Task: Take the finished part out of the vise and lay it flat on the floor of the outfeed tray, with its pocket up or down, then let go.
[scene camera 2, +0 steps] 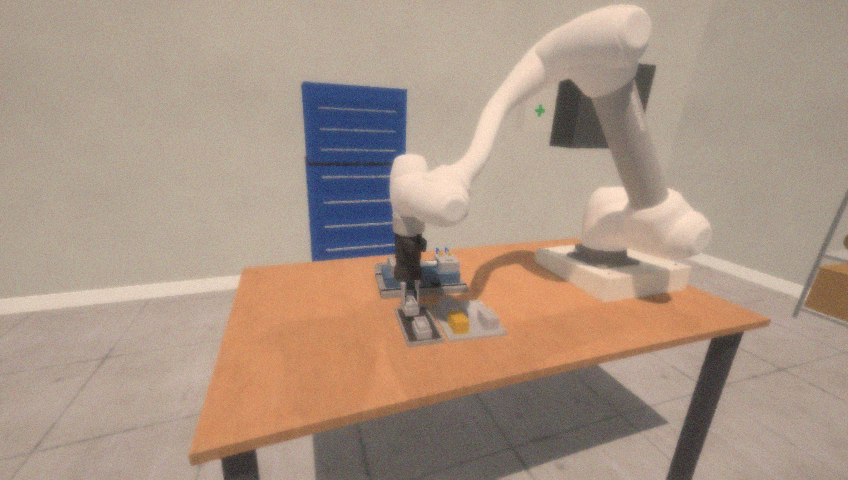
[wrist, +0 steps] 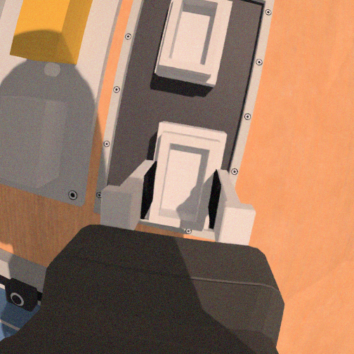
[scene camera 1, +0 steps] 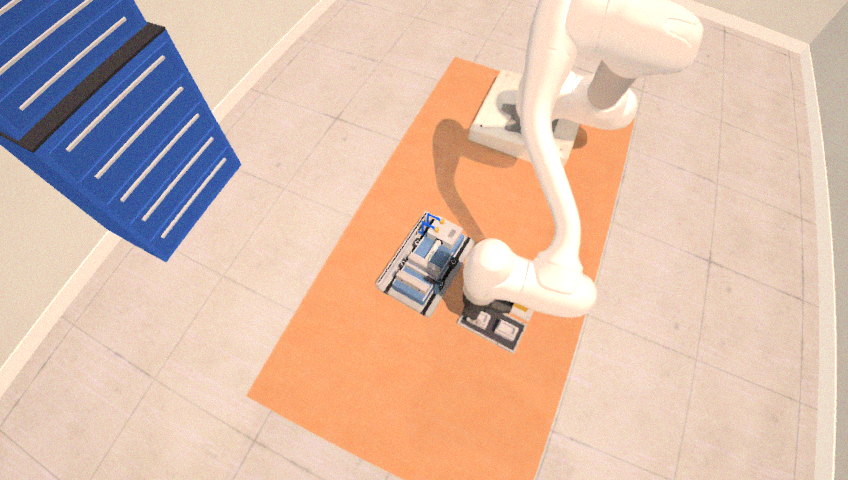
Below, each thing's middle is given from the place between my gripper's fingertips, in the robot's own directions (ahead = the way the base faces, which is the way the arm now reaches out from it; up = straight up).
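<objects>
Light plate (scene camera 2: 470, 311): 50 mm below my hand, 60 mm to the left, 160 mm behind.
</objects>
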